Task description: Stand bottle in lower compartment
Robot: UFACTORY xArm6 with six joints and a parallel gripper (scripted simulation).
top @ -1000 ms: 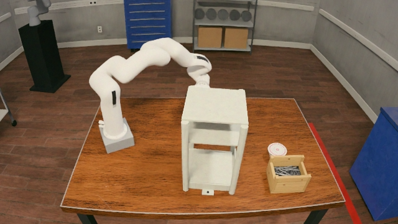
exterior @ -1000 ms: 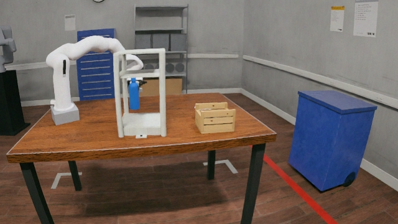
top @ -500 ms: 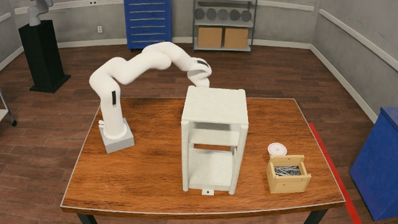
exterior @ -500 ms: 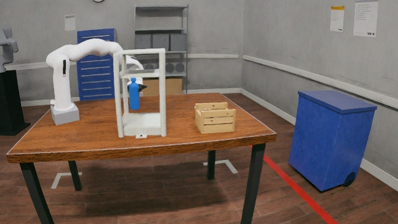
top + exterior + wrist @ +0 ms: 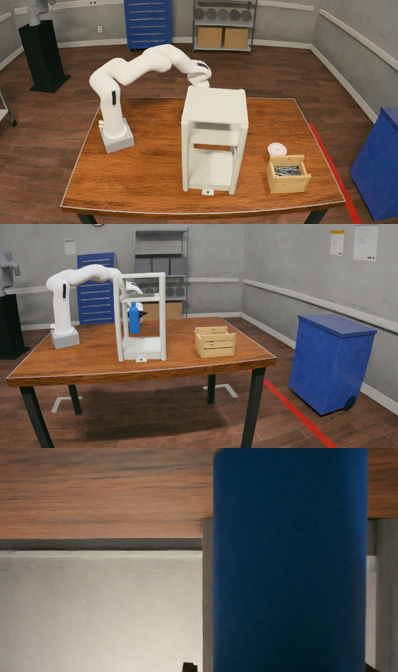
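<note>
My hand is 20 mm below the blue bottle. Round my hand: shelving unit (100 mm ahead, 310 mm to the right, 80 mm above); white round disc (410 mm ahead, 180 mm to the right, 70 mm below); wooden crate (450 mm ahead, 330 mm to the right, 60 mm below).
</note>
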